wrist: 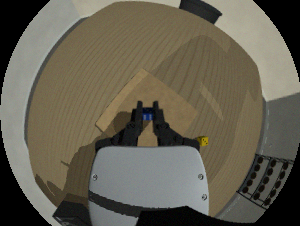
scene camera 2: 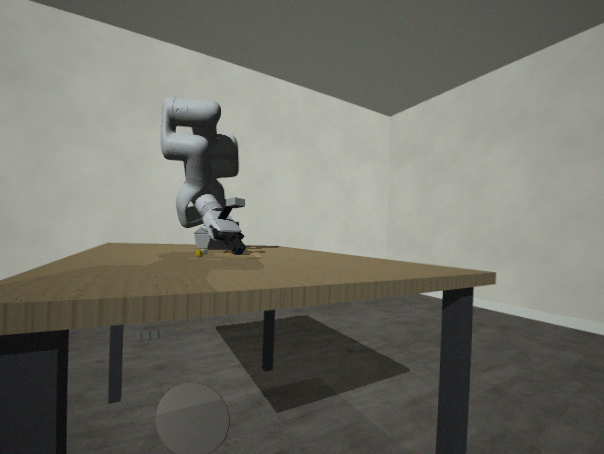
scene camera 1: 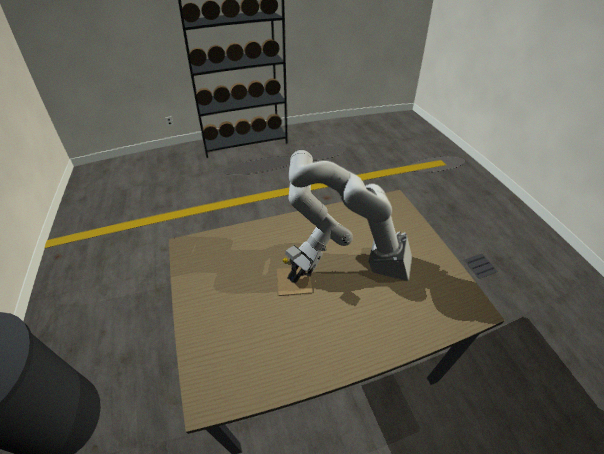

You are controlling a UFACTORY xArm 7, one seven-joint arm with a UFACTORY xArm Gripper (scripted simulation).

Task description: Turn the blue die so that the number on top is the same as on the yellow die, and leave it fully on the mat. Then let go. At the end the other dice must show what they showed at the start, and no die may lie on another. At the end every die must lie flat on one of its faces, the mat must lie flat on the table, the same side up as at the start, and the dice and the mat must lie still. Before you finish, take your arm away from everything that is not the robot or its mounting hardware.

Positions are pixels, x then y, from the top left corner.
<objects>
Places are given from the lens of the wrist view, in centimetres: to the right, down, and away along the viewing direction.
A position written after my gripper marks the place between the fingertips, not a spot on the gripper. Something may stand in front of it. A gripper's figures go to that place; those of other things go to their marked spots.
my gripper (wrist: 147, 107): -1, -1, 14
tan mat (wrist: 179, 114): 5, 0, 15
</objects>
